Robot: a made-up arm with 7 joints.
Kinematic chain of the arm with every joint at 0, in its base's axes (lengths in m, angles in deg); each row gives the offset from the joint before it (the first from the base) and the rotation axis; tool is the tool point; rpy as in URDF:
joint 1: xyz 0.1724 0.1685 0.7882 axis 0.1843 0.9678 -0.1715
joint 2: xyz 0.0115 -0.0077 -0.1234 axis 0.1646 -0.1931 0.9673
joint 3: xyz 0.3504 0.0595 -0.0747 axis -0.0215 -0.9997 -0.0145
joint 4: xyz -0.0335 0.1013 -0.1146 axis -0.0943 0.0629 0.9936
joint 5: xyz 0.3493 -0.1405 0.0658 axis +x
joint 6: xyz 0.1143 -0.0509 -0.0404 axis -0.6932 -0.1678 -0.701
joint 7: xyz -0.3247 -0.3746 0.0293 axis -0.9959 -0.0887 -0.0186
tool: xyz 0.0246 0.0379 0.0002 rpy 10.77 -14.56 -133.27
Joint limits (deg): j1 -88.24..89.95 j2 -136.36..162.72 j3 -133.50..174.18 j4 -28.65..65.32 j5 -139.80..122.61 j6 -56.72..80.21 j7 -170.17..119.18
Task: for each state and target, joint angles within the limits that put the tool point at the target. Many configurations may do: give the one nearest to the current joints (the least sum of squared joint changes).
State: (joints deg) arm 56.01 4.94 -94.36 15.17 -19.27 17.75 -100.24
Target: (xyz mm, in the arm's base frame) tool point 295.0 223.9 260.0
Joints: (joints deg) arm 54.54 17.47 -93.67 11.37 -19.57 40.22 -98.56
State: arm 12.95 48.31 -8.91 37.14 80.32 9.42 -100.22
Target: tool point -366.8 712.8 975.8
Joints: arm 65.65 79.47 -25.64 49.05 122.35 -28.06 -102.67
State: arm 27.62 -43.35 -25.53 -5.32 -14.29 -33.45 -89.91
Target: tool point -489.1 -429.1 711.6
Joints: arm 45.12 -68.27 -29.37 -7.48 -7.05 -47.79 -92.06
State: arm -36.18 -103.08 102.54 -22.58 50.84 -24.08 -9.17
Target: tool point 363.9 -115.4 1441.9
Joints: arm -43.74 -65.24 128.27 -2.49 81.23 -52.52 -7.95
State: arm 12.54 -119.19 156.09 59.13 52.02 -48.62 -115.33
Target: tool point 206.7 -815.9 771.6
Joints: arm 33.83 -131.76 136.82 65.32 84.09 -56.69 -114.66
